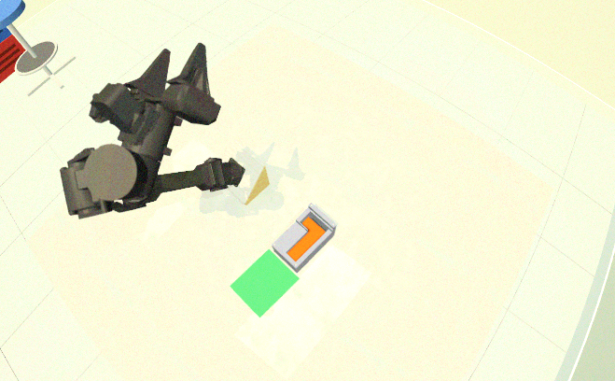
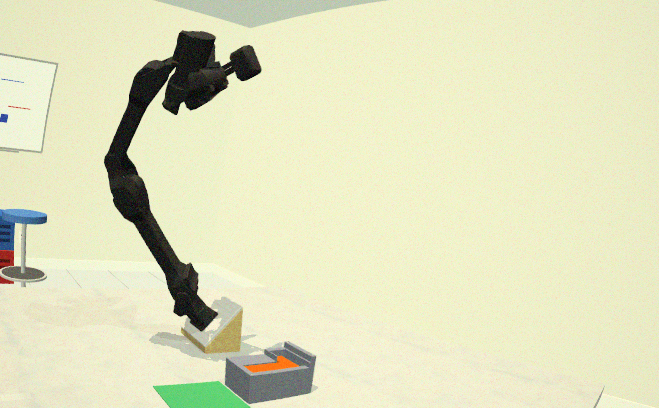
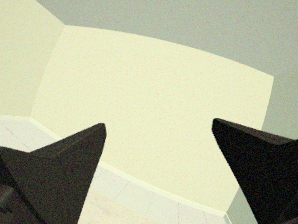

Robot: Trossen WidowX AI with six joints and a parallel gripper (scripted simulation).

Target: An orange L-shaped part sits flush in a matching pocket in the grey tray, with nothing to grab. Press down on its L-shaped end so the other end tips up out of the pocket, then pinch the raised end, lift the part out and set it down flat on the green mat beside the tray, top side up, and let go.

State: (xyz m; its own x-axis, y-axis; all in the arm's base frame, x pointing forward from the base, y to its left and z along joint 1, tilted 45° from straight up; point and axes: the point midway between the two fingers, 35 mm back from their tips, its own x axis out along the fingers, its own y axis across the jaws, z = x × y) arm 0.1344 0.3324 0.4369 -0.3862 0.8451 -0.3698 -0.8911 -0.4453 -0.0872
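Right now my gripper tip is 16 cm short of the orange L-shaped part, 5 cm to the right of it and 57 cm above it. The rest, counted from my gripper tip: green mat (16 cm ahead, 11 cm to the right, 63 cm below).
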